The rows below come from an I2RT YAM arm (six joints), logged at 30 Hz.
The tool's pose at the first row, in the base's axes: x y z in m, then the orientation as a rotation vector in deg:
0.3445 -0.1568 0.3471 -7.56 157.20 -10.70
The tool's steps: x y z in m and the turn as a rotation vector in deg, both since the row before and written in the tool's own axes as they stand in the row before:
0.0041 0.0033 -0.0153 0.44 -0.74 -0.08
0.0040 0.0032 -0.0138 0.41 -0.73 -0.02
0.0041 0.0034 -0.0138 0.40 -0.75 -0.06
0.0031 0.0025 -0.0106 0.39 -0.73 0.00
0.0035 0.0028 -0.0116 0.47 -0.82 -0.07
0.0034 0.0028 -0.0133 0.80 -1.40 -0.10
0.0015 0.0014 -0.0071 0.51 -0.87 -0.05
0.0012 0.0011 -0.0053 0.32 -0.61 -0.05
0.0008 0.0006 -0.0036 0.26 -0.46 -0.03
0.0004 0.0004 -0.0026 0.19 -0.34 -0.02
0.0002 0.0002 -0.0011 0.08 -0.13 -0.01
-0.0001 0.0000 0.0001 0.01 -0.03 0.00
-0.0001 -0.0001 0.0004 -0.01 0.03 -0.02
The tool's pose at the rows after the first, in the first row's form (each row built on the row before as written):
0.3346 -0.1523 0.3591 -7.59 156.41 -11.24
0.3253 -0.1480 0.3696 -7.55 155.63 -11.72
0.3157 -0.1434 0.3799 -7.57 154.83 -12.19
0.3083 -0.1400 0.3877 -7.51 154.05 -12.63
0.3000 -0.1361 0.3961 -7.52 153.17 -13.18
0.2909 -0.1319 0.4059 -7.52 151.66 -14.10
0.2862 -0.1297 0.4111 -7.50 150.72 -14.68
0.2825 -0.1280 0.4149 -7.52 150.06 -15.04
0.2800 -0.1269 0.4175 -7.52 149.56 -15.33
0.2783 -0.1261 0.4194 -7.51 149.19 -15.54
0.2776 -0.1257 0.4202 -7.51 149.05 -15.63
0.2777 -0.1257 0.4202 -7.51 149.02 -15.64
0.2780 -0.1259 0.4199 -7.54 149.05 -15.64

